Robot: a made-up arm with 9 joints.
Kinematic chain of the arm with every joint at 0, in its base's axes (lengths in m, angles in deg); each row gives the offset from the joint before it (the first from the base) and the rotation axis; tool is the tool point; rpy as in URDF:
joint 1: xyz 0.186 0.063 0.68 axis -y
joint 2: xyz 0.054 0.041 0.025 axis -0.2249 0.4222 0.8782
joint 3: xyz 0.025 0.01 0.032 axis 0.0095 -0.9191 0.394
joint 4: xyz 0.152 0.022 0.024 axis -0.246 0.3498 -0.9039
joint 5: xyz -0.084 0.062 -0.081 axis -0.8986 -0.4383 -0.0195
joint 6: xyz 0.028 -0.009 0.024 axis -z
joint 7: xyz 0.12 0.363 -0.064 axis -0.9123 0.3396 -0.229
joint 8: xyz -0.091 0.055 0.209 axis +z
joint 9: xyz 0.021 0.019 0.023 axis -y
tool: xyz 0.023 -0.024 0.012 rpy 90 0 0
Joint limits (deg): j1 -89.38..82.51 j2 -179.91..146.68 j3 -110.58..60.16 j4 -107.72..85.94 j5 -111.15..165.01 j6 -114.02..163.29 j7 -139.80..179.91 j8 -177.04..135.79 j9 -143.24..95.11
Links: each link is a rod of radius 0.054 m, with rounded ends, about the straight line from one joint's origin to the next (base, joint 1, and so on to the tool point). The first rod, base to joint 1, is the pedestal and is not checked.
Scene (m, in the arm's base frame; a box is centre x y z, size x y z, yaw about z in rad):
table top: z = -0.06
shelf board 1: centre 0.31 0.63 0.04 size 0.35 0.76 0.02 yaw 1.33
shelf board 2: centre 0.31 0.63 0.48 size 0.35 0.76 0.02 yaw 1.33
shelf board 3: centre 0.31 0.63 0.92 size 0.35 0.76 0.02 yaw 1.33
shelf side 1: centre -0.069 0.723 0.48 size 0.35 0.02 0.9 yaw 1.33
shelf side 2: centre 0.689 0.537 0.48 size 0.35 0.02 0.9 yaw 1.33
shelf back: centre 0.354 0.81 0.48 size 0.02 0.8 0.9 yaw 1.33
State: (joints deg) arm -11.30 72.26 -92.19 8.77 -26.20 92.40 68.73 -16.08 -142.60
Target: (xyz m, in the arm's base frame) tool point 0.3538 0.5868 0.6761
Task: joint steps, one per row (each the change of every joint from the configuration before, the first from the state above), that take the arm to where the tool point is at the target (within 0.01 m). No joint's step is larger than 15 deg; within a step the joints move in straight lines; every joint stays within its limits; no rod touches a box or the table.
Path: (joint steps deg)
1: 1.07 7.83 0.86 9.18 2.03 10.13 -13.65 -0.59 0.40
2: 1.07 7.82 0.85 9.18 2.04 10.12 -13.65 -0.59 0.41
3: 1.08 7.83 0.86 9.18 2.03 10.13 -13.65 -0.58 0.40
4: 1.07 7.83 0.86 9.18 2.04 10.13 -13.65 -0.59 0.40
5: 1.07 7.83 0.85 9.18 2.03 10.13 -13.65 -0.59 0.41
6: 1.07 7.82 0.86 9.18 2.04 10.12 -13.65 -0.59 0.40
7: 1.07 7.83 0.86 9.18 2.03 10.13 -13.66 -0.58 0.41
8: -0.54 -1.60 0.61 -1.51 5.49 0.00 14.44 0.66 -0.50
9: -0.54 -1.60 0.62 -1.51 5.49 0.00 14.43 0.66 -0.49
10: -0.54 -1.60 0.61 -1.51 5.49 0.00 14.43 0.66 -0.50
11: -0.54 -1.60 0.62 -1.50 5.49 0.00 14.43 0.67 -0.49
12: -0.55 -1.60 0.61 -1.51 5.49 0.00 14.43 0.66 -0.50
13: -0.54 -1.60 0.61 -1.51 5.49 0.00 14.43 0.66 -0.49
14: -0.54 -1.60 0.62 -1.51 5.49 0.00 14.43 0.66 -0.50

